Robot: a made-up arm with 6 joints. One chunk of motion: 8 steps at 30 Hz.
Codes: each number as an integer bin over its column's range. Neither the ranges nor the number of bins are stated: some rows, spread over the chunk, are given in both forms.
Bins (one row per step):
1: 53 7 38 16 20 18
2: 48 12 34 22 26 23
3: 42 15 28 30 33 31
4: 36 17 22 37 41 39
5: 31 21 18 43 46 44
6: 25 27 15 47 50 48
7: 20 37 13 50 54 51
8: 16 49 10 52 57 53
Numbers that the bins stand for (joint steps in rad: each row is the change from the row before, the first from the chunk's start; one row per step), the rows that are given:
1: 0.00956 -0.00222 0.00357 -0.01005 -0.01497 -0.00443
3: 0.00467 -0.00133 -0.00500 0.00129 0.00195 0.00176
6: -0.00289 0.00000 -0.01614 0.01505 0.02408 0.00986
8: -0.00689 0.00244 -0.02043 0.01910 0.03319 0.01224
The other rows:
2: 0.00733 -0.00167 0.00014 -0.00519 -0.00716 -0.00205
4: 0.00200 -0.00111 -0.01014 0.00695 0.01237 0.00557
5: -0.00022 -0.00067 -0.01357 0.01181 0.01887 0.00795
7: -0.00511 0.00111 -0.01786 0.01748 0.02929 0.01129

